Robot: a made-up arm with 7 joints. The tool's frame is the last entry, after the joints. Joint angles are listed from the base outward.
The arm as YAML. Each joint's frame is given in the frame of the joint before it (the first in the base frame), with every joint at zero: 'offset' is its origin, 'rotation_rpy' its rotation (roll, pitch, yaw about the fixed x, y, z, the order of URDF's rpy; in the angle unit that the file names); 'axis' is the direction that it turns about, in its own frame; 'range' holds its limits. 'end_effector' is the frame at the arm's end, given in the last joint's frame.
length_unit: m
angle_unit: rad
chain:
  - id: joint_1
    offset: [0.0, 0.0, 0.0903]
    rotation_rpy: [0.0, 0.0, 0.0]
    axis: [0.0, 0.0, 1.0]
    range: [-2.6, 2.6]
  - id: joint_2
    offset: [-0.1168, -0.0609, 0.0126]
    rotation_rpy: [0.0, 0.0, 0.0]
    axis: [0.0, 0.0, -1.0]
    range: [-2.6, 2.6]
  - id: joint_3
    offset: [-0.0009, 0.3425, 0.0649]
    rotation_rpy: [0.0, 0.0, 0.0]
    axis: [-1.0, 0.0, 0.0]
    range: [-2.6, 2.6]
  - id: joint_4
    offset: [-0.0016, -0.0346, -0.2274]
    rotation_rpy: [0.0, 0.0, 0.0]
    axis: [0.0, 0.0, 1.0]
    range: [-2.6, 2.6]
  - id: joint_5
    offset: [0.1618, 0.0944, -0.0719]
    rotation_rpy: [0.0, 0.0, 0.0]
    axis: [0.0, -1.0, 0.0]
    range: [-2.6, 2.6]
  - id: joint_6
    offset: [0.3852, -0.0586, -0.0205]
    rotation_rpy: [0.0, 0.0, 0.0]
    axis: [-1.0, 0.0, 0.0]
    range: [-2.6, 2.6]
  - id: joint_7
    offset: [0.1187, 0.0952, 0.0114]
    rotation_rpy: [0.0, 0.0, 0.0]
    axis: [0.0, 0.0, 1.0]
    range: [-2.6, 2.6]
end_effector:
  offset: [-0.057, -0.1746, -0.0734]
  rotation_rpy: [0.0, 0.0, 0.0]
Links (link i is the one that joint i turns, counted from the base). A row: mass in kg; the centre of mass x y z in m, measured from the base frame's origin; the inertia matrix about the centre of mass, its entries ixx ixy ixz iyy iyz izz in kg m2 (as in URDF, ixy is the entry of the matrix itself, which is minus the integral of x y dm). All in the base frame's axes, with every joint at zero. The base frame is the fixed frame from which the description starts. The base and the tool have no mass.
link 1: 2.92; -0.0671 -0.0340 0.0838; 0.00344 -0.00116 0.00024 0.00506 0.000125 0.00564
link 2: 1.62; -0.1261 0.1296 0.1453; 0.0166 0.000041 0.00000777 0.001 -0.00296 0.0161
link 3: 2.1; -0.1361 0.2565 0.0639; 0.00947 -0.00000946 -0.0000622 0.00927 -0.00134 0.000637
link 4: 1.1; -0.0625 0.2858 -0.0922; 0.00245 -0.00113 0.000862 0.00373 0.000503 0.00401
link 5: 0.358; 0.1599 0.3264 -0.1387; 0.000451 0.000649 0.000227 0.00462 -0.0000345 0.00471
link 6: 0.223; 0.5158 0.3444 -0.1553; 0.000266 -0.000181 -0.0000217 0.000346 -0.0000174 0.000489
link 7: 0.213; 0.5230 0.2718 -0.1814; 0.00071 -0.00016 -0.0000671 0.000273 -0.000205 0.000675
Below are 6 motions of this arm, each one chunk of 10 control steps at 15 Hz.
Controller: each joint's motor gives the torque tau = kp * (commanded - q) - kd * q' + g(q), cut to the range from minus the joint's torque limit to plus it. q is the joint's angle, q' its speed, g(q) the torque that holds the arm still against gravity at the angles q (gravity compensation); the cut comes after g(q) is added. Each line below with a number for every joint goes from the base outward.
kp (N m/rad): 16 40 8.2 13 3.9 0.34 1
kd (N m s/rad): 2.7 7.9 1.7 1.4 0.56 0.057 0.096
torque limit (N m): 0.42 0.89 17 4.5 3.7 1.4 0.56
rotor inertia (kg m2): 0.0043 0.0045 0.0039 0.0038 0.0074 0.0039 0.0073
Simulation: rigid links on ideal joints. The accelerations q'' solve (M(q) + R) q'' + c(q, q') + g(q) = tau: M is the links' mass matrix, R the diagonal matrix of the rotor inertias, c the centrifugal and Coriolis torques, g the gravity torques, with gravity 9.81 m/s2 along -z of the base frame. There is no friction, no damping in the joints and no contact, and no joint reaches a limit. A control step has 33 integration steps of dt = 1/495 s. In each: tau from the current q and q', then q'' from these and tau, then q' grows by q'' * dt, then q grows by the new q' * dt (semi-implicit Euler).
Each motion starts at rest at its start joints. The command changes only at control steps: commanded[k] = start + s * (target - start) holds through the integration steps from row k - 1 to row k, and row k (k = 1, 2, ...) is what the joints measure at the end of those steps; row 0 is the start. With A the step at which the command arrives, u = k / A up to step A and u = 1 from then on. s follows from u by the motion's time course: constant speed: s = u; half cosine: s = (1 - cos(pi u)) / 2; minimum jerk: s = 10 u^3 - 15 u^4 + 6 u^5; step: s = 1 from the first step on.
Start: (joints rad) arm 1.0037 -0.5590 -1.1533 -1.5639 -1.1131 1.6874 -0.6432
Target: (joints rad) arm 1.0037 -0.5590 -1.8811 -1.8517 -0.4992 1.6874 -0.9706
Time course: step
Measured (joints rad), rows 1 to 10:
1: 1.0169 -0.5287 -1.2439 -1.6681 -0.9336 1.6347 -0.6986
2: 1.0021 -0.5270 -1.3656 -1.7567 -0.6927 1.5966 -0.7973
3: 0.9836 -0.5358 -1.4716 -1.8106 -0.5196 1.6123 -0.8798
4: 0.9747 -0.5415 -1.5596 -1.8411 -0.4280 1.6642 -0.9303
5: 0.9736 -0.5451 -1.6341 -1.8547 -0.3999 1.7209 -0.9537
6: 0.9772 -0.5480 -1.6989 -1.8578 -0.4117 1.7578 -0.9616
7: 0.9825 -0.5510 -1.7563 -1.8566 -0.4437 1.7661 -0.9647
8: 0.9882 -0.5539 -1.8074 -1.8551 -0.4823 1.7509 -0.9694
9: 0.9936 -0.5564 -1.8525 -1.8546 -0.5194 1.7239 -0.9782
10: 0.9983 -0.5584 -1.8914 -1.8551 -0.5509 1.6964 -0.9900

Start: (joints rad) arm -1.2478 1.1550 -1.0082 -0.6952 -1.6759 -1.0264 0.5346
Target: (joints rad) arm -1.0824 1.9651 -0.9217 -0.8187 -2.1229 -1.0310 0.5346
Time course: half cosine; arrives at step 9
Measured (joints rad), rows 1 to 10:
1: -1.2425 1.1600 -1.0078 -0.6967 -1.6778 -1.0267 0.5351
2: -1.2248 1.1771 -1.0058 -0.7022 -1.6867 -1.0279 0.5371
3: -1.1954 1.2076 -1.0006 -0.7128 -1.7092 -1.0309 0.5410
4: -1.1481 1.2566 -0.9912 -0.7282 -1.7474 -1.0356 0.5457
5: -1.0829 1.3243 -0.9772 -0.7471 -1.8015 -1.0413 0.5495
6: -0.9996 1.4104 -0.9592 -0.7672 -1.8680 -1.0468 0.5510
7: -0.8990 1.5138 -0.9388 -0.7861 -1.9413 -1.0506 0.5486
8: -0.7885 1.6283 -0.9192 -0.8008 -2.0134 -1.0518 0.5421
9: -0.7018 1.7243 -0.9079 -0.8088 -2.0732 -1.0506 0.5333
10: -0.6477 1.7929 -0.9076 -0.8123 -2.1151 -1.0462 0.5253

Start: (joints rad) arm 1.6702 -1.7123 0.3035 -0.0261 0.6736 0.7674 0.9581
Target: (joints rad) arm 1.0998 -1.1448 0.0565 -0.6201 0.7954 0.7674 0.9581
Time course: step
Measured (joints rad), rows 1 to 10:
1: 1.6525 -1.7526 0.2684 -0.0976 0.6736 0.7068 0.9926
2: 1.5966 -1.8660 0.2015 -0.2767 0.6859 0.6048 1.0603
3: 1.5833 -1.9068 0.1426 -0.4357 0.7238 0.5718 1.0908
4: 1.6581 -1.8048 0.1027 -0.5290 0.7671 0.6020 1.0665
5: 1.7836 -1.6220 0.0740 -0.5818 0.8007 0.6551 1.0155
6: 1.8757 -1.4846 0.0627 -0.6301 0.8132 0.7233 0.9585
7: 1.9371 -1.3856 0.0636 -0.6635 0.8105 0.7984 0.9133
8: 1.9743 -1.3150 0.0693 -0.6791 0.8014 0.8633 0.8912
9: 1.9925 -1.2652 0.0750 -0.6797 0.7923 0.9050 0.8925
10: 1.9959 -1.2305 0.0780 -0.6704 0.7864 0.9183 0.9094

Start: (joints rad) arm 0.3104 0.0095 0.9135 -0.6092 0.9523 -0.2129 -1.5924
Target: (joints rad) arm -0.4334 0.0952 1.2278 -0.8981 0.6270 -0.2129 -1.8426
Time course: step
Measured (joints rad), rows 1 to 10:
1: 0.3060 0.0023 0.9438 -0.6353 0.9122 -0.2642 -1.6541
2: 0.3038 -0.0023 1.0011 -0.7061 0.8395 -0.3304 -1.7772
3: 0.3129 0.0129 1.0633 -0.7881 0.7665 -0.3630 -1.8773
4: 0.3205 0.0363 1.1225 -0.8553 0.7005 -0.3562 -1.9201
5: 0.3126 0.0531 1.1722 -0.9011 0.6483 -0.3138 -1.9154
6: 0.2890 0.0644 1.2090 -0.9265 0.6160 -0.2517 -1.8864
7: 0.2508 0.0717 1.2333 -0.9355 0.6022 -0.1900 -1.8540
8: 0.1996 0.0763 1.2470 -0.9335 0.6019 -0.1453 -1.8308
9: 0.1370 0.0790 1.2530 -0.9255 0.6095 -0.1262 -1.8211
10: 0.0645 0.0804 1.2540 -0.9151 0.6208 -0.1330 -1.8232

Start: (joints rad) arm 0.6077 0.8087 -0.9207 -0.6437 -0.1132 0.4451 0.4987
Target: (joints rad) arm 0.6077 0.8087 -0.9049 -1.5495 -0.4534 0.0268 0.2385
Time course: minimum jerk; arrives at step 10
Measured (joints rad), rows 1 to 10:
1: 0.6077 0.8087 -0.9212 -0.6448 -0.1131 0.4438 0.4987
2: 0.6078 0.8090 -0.9248 -0.6535 -0.1127 0.4345 0.4981
3: 0.6075 0.8097 -0.9342 -0.6814 -0.1140 0.4056 0.4946
4: 0.6061 0.8109 -0.9491 -0.7405 -0.1221 0.3491 0.4845
5: 0.6024 0.8130 -0.9646 -0.8373 -0.1439 0.2671 0.4655
6: 0.5948 0.8162 -0.9732 -0.9710 -0.1852 0.1742 0.4386
7: 0.5801 0.8185 -0.9681 -1.1326 -0.2468 0.0929 0.4075
8: 0.5596 0.8196 -0.9480 -1.3052 -0.3186 0.0435 0.3752
9: 0.5405 0.8197 -0.9182 -1.4637 -0.3811 0.0331 0.3419
10: 0.5329 0.8192 -0.8896 -1.5807 -0.4187 0.0519 0.3060

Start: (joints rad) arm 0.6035 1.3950 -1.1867 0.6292 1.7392 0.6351 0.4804
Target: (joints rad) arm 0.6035 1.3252 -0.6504 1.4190 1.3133 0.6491 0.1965
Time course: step
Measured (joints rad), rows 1 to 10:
1: 0.5638 1.3883 -1.1418 0.9104 1.6928 0.7607 0.4124
2: 0.5170 1.3733 -1.0621 1.1647 1.5998 0.8101 0.3206
3: 0.4926 1.3625 -0.9646 1.2945 1.4969 0.7712 0.2675
4: 0.4838 1.3551 -0.8690 1.3603 1.3952 0.7096 0.2508
5: 0.4865 1.3501 -0.7870 1.3919 1.3034 0.6605 0.2497
6: 0.4984 1.3469 -0.7217 1.4049 1.2291 0.6360 0.2468
7: 0.5174 1.3447 -0.6722 1.4084 1.1766 0.6343 0.2348
8: 0.5398 1.3422 -0.6367 1.4087 1.1470 0.6473 0.2155
9: 0.5605 1.3378 -0.6135 1.4108 1.1383 0.6647 0.1948
10: 0.5786 1.3326 -0.6007 1.4152 1.1473 0.6776 0.1788

